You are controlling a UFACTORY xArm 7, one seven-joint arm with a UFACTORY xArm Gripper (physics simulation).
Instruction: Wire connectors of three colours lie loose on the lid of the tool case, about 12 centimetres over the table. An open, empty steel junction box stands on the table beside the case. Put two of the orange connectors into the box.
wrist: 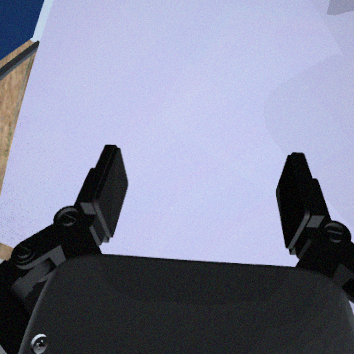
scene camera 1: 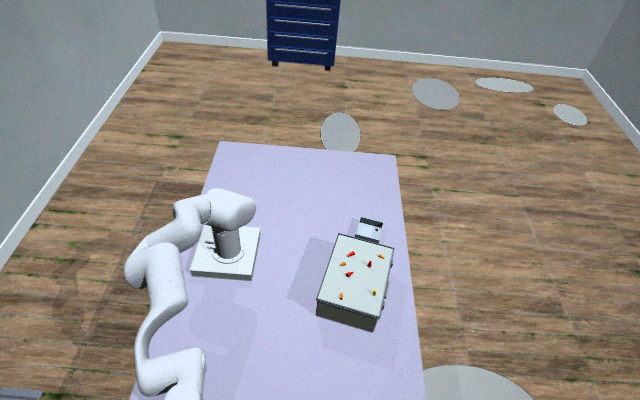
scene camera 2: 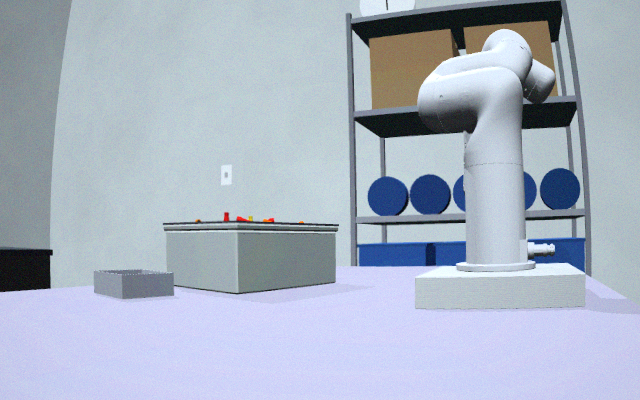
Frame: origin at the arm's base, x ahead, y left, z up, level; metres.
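Seen in the pictures: gripper, fingertip midpoint: (wrist: 201, 167); arm's base at its link origin: (scene camera 1: 228, 250) (scene camera 2: 495, 269).
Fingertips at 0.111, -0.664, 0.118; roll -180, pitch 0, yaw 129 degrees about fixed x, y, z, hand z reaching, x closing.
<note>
Offsets run from my fingertips to a thing's middle, as dx, dy, dz. Level surfaces: height alone.
Three orange connectors lie apart on the lid of the grey tool case @[+0.385, +0.580, -0.098] (scene camera 1: 360, 286) (scene camera 2: 286, 257) in the scene camera 1 view: one @[+0.466, +0.659, -0.034] (scene camera 1: 381, 256) near the far right corner, one @[+0.326, +0.605, -0.034] (scene camera 1: 343, 264) near the left edge, one @[+0.329, +0.475, -0.034] (scene camera 1: 341, 296) near the front left. Three red connectors @[+0.353, +0.652, -0.033] (scene camera 1: 351, 254) @[+0.422, +0.616, -0.025] (scene camera 1: 370, 264) @[+0.353, +0.567, -0.033] (scene camera 1: 349, 274) and a yellow connector @[+0.440, +0.502, -0.027] (scene camera 1: 374, 292) lie among them. The open steel junction box @[+0.434, +0.866, -0.142] (scene camera 1: 368, 230) (scene camera 2: 148, 285) stands on the table at the case's far end; no connector shows in it. My gripper (wrist: 201, 167) is open and empty above the table, away from the case; neither scene camera shows its fingers.
The arm (scene camera 1: 167, 275) (scene camera 2: 492, 150) reaches along the table's left side towards the front in the scene camera 1 view. A shelf rack (scene camera 2: 352, 150) with boxes and blue bins stands behind the table @[dz -0.161] (scene camera 1: 300, 185) (scene camera 2: 320, 350). A blue drawer cabinet (scene camera 1: 302, 30) stands by the far wall.
</note>
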